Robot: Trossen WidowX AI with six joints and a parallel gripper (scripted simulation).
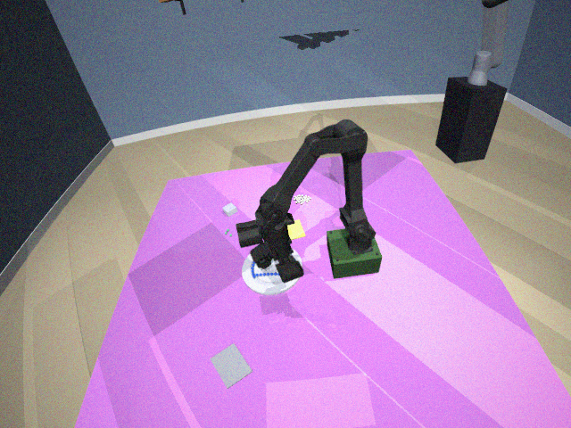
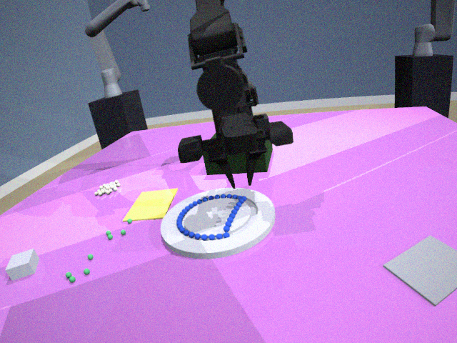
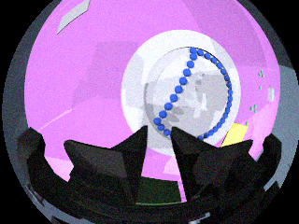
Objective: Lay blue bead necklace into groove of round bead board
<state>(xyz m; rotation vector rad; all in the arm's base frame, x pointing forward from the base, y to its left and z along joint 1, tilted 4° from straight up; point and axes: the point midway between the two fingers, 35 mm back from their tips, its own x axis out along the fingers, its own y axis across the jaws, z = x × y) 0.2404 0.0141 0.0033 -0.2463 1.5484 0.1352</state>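
My gripper tip is 4 cm to the left of the round white bead board, 4 cm short of it and 3 cm above it. The rest, counted from my gripper tip: yellow sheet 20 cm to the right, 4 cm below, 3 cm behind; then grey tile 26 cm to the left, 19 cm ahead, 4 cm below; then cube 37 cm to the right, 19 cm ahead, 3 cm below.
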